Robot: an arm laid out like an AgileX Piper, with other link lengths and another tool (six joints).
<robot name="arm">
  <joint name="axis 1" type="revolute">
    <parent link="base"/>
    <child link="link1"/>
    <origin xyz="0 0 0.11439" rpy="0 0 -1.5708"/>
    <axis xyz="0 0 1"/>
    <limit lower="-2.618" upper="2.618"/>
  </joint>
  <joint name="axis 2" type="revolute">
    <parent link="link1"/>
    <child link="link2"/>
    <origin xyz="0 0 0" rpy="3.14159 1.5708 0"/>
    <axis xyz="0 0 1"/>
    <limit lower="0" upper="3.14"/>
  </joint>
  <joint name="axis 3" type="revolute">
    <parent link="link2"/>
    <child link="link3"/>
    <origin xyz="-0.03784 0.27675 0" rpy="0 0 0"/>
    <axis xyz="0 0 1"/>
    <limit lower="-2.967" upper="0"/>
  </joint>
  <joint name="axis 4" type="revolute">
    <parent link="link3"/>
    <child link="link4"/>
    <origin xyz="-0.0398 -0.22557 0" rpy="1.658 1.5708 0"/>
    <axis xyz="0 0 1"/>
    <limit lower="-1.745" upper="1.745"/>
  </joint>
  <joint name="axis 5" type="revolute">
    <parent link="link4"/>
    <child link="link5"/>
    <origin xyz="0 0 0" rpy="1.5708 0 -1.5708"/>
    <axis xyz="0 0 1"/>
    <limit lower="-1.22" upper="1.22"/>
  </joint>
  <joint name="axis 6" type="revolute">
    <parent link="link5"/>
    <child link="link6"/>
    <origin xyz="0 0.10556 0" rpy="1.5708 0 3.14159"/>
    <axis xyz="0 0 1"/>
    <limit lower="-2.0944" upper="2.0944"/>
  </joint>
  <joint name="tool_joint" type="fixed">
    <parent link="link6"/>
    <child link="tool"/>
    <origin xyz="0.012 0.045 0.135" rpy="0.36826 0 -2.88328"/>
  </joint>
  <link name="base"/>
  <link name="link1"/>
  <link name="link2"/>
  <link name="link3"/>
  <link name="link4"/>
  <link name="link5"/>
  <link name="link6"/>
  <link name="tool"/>
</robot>
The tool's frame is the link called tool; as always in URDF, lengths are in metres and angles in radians.
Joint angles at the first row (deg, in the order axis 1, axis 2, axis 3, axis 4, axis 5, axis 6):
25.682 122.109 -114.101 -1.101 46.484 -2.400
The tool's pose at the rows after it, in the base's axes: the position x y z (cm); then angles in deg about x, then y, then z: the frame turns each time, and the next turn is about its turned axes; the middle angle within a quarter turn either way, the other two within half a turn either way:
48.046, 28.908, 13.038, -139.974, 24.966, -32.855
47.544, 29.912, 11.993, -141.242, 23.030, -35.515
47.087, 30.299, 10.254, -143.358, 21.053, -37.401
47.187, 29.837, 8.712, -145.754, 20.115, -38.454
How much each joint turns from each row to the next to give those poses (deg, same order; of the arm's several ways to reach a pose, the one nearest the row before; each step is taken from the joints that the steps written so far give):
1.631 3.286 -3.884 -1.296 2.334 -0.275
1.503 1.668 -1.422 -0.827 0.744 -2.045
1.015 1.647 -0.071 -1.075 0.143 -1.908
0.131 1.454 0.003 -1.536 -0.001 -1.333

